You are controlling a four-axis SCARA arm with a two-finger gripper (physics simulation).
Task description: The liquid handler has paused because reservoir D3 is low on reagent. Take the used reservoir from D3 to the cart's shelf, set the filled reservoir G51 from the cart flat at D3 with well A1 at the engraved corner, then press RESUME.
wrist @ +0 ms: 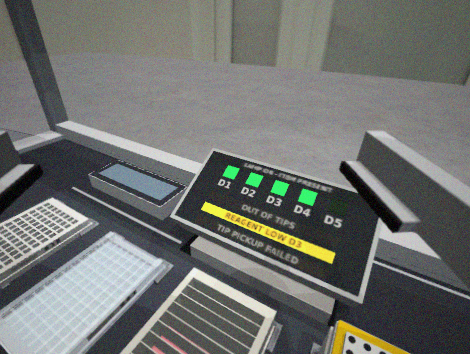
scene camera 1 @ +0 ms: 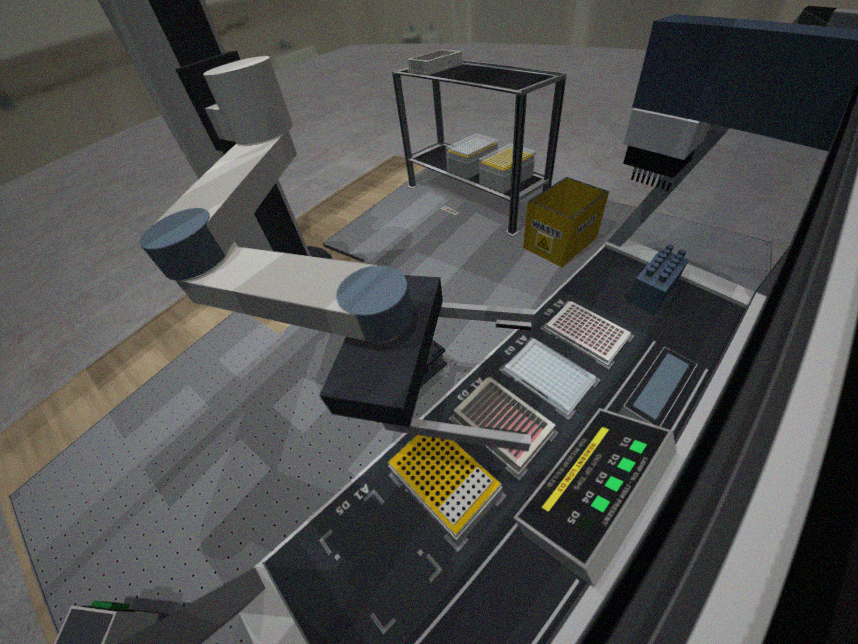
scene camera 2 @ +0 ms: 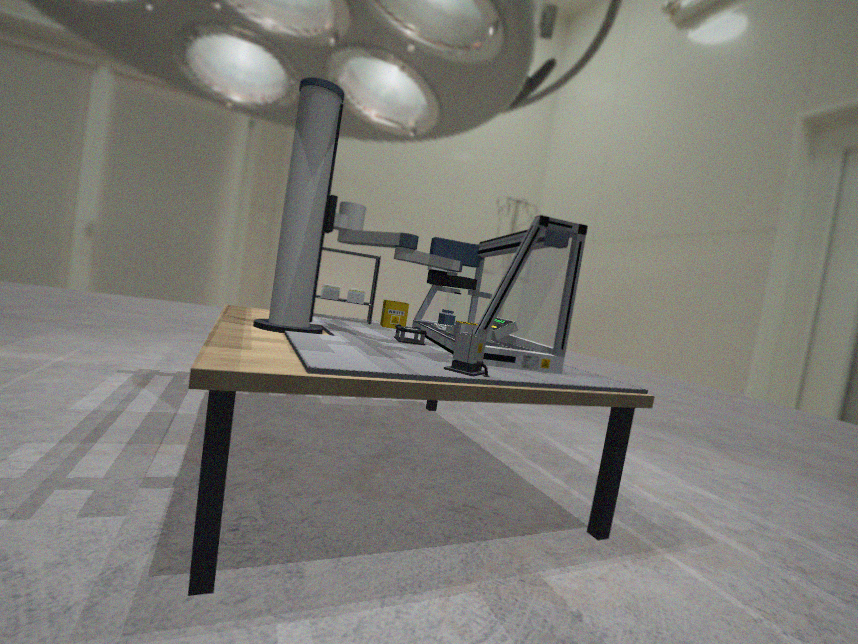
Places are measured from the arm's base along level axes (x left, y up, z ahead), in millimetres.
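Where they show: gripper, fingertip midpoint: (wrist: 197,150) (scene camera 1: 532,372); arm's base, origin of the base link: (scene camera 2: 288,329).
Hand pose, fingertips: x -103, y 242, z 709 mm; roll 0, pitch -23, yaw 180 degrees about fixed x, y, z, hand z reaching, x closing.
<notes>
Each offset is from my fingertips to the top centre of the thing. "pt": to the spot under its first point.
The used reservoir @(dx +2, dy -146, dz -28 mm) (scene camera 1: 493,405) (wrist: 215,310), cream-rimmed with low pink liquid, sits at D3, its near end cut off in the wrist view. My gripper (scene camera 1: 524,382) (wrist: 197,150) is open and empty above the deck, its fingers wide apart; in scene camera 1 one finger crosses in front of the reservoir. A beige-grey open reservoir @(dx +692, dy +153, dz -591 mm) (scene camera 1: 435,62) stands on top of the cart @(pt dx +533, dy -36, dz -263 mm) (scene camera 1: 518,166) (scene camera 2: 374,291); its label is unreadable. The display panel @(pt dx -107, dy -109, dz +95 mm) (scene camera 1: 557,530) (wrist: 280,227) shows REAGENT LOW D3 in yellow. A green part @(pt dx -490, dy -134, dz -301 mm) (scene camera 1: 110,605) shows on a small box; no RESUME lettering is readable.
Plates stand at D1 @(dx +245, dy -163, dz +20 mm) (scene camera 1: 589,331) (wrist: 40,235) and D2 @(dx +124, dy -163, dz -4 mm) (scene camera 1: 550,374) (wrist: 85,295). A yellow tip rack @(dx -120, dy -113, dz -52 mm) (scene camera 1: 443,478) (wrist: 367,342) stands at D4. A blue rack @(pt dx +389, dy -117, dz +97 mm) (scene camera 1: 658,277), waste bin @(dx +554, dy -94, dz -140 mm) (scene camera 1: 564,221) (scene camera 2: 395,314) and pipetting head @(dx +448, dy +150, dz +24 mm) (scene camera 1: 661,131) stand beyond. Frame beams border the deck.
</notes>
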